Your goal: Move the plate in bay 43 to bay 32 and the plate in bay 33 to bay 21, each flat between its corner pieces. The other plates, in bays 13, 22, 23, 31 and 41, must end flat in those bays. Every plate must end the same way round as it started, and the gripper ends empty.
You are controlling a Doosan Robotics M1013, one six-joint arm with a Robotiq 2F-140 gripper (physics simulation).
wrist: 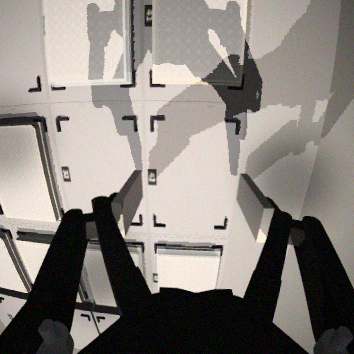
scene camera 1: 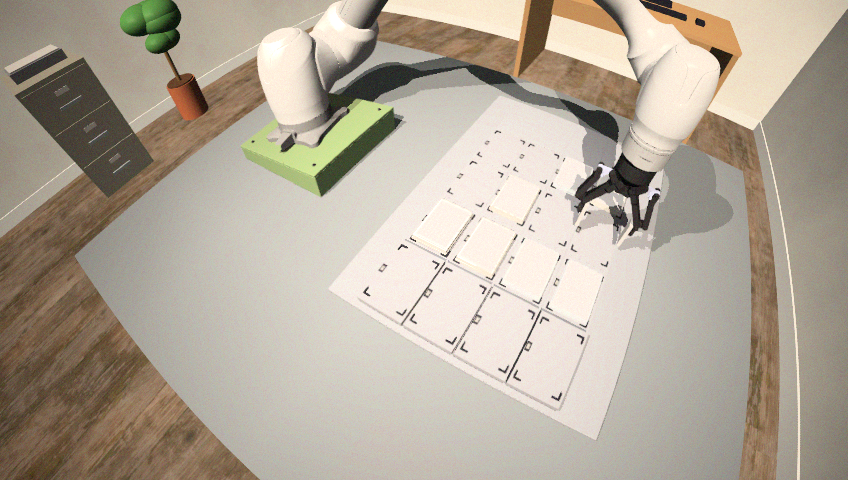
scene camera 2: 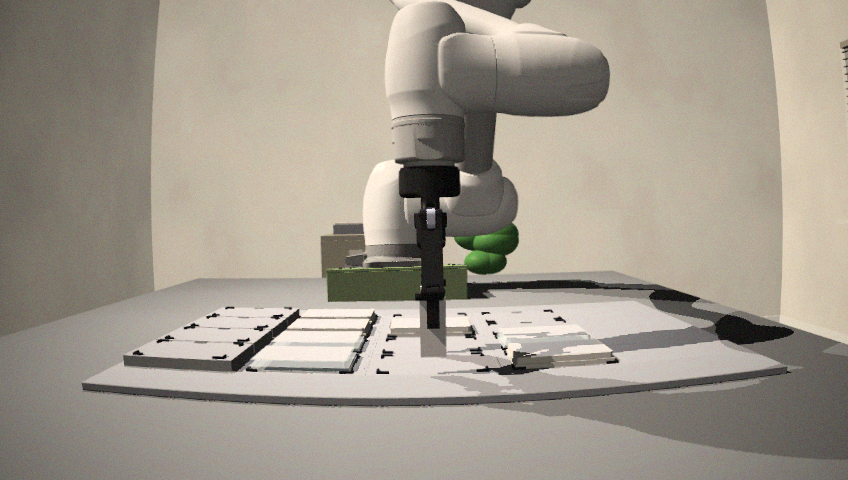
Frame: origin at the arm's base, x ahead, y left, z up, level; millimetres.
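Where they show: gripper, between the fingertips: (wrist: 189, 184) (scene camera 1: 598, 231) (scene camera 2: 432, 346); arm's base, origin of its link: (scene camera 1: 308, 125) (scene camera 2: 395, 266).
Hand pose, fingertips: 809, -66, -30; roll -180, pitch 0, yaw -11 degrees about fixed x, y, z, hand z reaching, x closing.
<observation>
Things, the pixels of their centre, and the offset from my fingertips, as dx, dy, dz. "pt": a spot on its surface instead. Level surfaces: height alone.
- empty bay 42, a spot on its surface: (wrist: 192, 195) pt +0, -24, -22
- bay 43, a spot on its surface: (scene camera 2: 303, 356) (scene camera 1: 586, 291) pt -9, -163, -8
- bay 33, a spot on its surface: (scene camera 2: 317, 337) (scene camera 1: 535, 267) pt -126, -144, -8
- Bay 32, a spot on its surface: (wrist: 100, 155) pt -96, +41, -22
- bay 21, a spot on its surface: (wrist: 17, 50) (scene camera 1: 541, 170) pt -161, +174, -22
- bay 13, a spot on its surface: (scene camera 1: 443, 227) pt -340, -116, -8
- bay 23, a spot on its surface: (scene camera 1: 485, 247) pt -240, -134, -8
- bay 22, a spot on its surface: (wrist: 25, 170) (scene camera 1: 523, 196) pt -191, +43, -8
- bay 31, a spot on its surface: (wrist: 65, 45) pt -95, +156, -8
- bay 41, a spot on its surface: (wrist: 170, 40) pt +3, +137, -8
- raised fourth row, a spot on its surface: (scene camera 2: 184, 350) (scene camera 1: 552, 361) pt -52, -330, -8
- white board, height of its surface: dz -22
My gripper (scene camera 1: 599, 230) (scene camera 2: 433, 343) (wrist: 189, 184) is open and empty, a little above empty bay 42 (wrist: 192, 195). The plate in bay 43 (scene camera 1: 574, 292) (scene camera 2: 303, 356) (wrist: 188, 269) is cream and flat. The plate in bay 33 (scene camera 1: 530, 270) (scene camera 2: 317, 337) also lies flat. Bay 32 (scene camera 1: 550, 220) (wrist: 100, 155) and bay 21 (scene camera 1: 535, 163) (wrist: 17, 50) are empty. Plates lie flat in bay 13 (scene camera 1: 443, 227), bay 23 (scene camera 1: 485, 247), bay 22 (scene camera 1: 515, 198) (wrist: 25, 170), bay 31 (wrist: 65, 45) and bay 41 (scene camera 2: 559, 354) (wrist: 170, 40). The gripper mostly hides the bay 41 plate in scene camera 1.
The raised fourth row (scene camera 1: 550, 362) (scene camera 2: 184, 350) stands next to the row of plates. The arm's green base (scene camera 1: 357, 136) (scene camera 2: 368, 285) is beyond the white board (scene camera 1: 357, 279) (scene camera 2: 666, 344). A desk, a plant and a filing cabinet stand around the mat.
</observation>
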